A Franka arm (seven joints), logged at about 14 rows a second.
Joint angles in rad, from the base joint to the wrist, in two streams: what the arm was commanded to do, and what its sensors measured. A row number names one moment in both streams.
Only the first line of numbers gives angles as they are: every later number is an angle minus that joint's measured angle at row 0.
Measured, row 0:
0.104 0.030 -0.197 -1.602 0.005 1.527 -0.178
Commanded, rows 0 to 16:
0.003 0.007 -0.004 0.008 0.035 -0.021 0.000
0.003 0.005 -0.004 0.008 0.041 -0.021 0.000
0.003 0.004 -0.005 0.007 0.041 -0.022 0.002
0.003 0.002 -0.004 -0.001 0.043 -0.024 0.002
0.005 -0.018 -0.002 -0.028 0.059 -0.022 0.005
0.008 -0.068 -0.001 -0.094 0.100 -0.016 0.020
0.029 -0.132 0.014 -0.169 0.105 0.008 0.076
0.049 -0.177 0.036 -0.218 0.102 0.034 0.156
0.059 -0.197 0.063 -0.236 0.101 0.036 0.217
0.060 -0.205 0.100 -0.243 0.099 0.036 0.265
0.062 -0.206 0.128 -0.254 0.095 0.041 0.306
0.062 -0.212 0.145 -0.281 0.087 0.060 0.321
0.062 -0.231 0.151 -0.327 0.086 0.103 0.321
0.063 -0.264 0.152 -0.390 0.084 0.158 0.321
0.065 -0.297 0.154 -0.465 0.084 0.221 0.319
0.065 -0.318 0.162 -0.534 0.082 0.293 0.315
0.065 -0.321 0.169 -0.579 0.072 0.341 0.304
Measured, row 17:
0.069 -0.232 0.158 -0.381 0.086 0.184 0.315
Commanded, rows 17 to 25:
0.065 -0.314 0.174 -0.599 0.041 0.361 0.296
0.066 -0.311 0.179 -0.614 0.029 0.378 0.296
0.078 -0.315 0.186 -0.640 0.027 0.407 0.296
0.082 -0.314 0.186 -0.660 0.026 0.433 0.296
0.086 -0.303 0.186 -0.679 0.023 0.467 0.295
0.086 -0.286 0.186 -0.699 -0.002 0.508 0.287
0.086 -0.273 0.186 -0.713 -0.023 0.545 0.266
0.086 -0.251 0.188 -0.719 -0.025 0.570 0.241
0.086 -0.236 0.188 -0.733 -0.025 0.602 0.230
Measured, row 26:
0.084 -0.264 0.189 -0.687 -0.003 0.510 0.277
